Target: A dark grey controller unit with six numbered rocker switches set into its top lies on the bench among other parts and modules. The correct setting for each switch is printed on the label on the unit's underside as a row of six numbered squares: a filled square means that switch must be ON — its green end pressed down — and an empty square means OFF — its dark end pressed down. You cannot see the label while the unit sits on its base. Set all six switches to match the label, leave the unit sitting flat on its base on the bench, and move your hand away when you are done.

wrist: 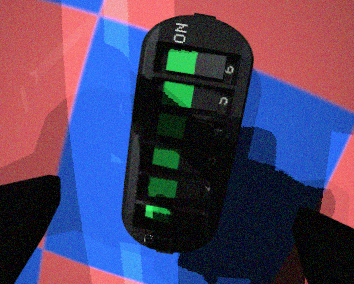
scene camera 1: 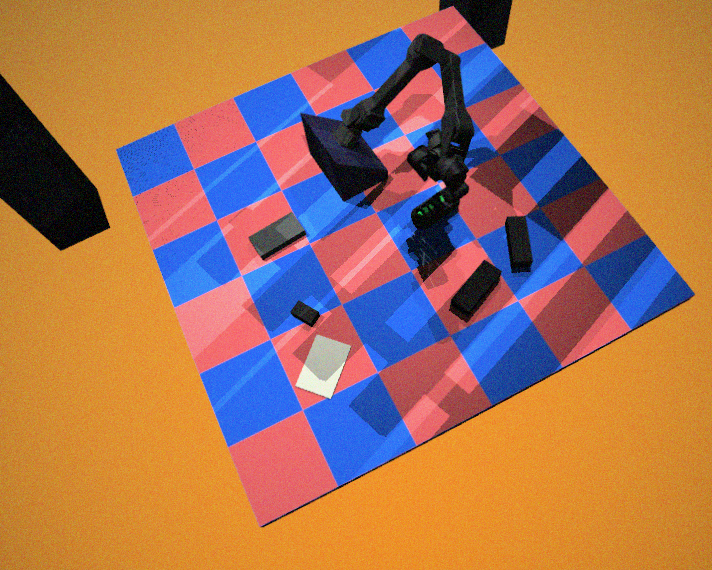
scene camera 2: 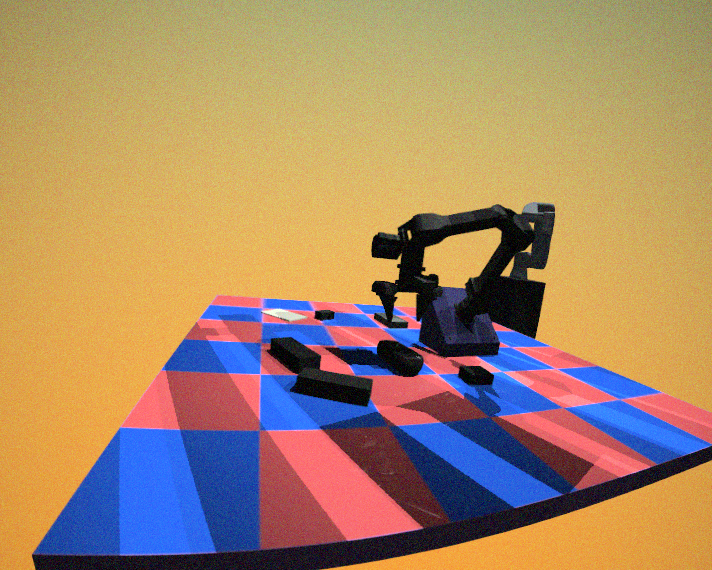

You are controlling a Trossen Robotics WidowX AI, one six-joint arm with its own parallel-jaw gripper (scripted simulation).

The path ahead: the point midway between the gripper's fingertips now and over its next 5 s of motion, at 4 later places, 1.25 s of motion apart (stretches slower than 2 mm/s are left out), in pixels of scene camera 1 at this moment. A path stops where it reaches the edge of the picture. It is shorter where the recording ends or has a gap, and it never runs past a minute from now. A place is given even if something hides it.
The gripper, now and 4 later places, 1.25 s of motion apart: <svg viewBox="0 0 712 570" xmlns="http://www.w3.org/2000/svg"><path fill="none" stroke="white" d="M436 190L425 186L444 191L460 212L456 213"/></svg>
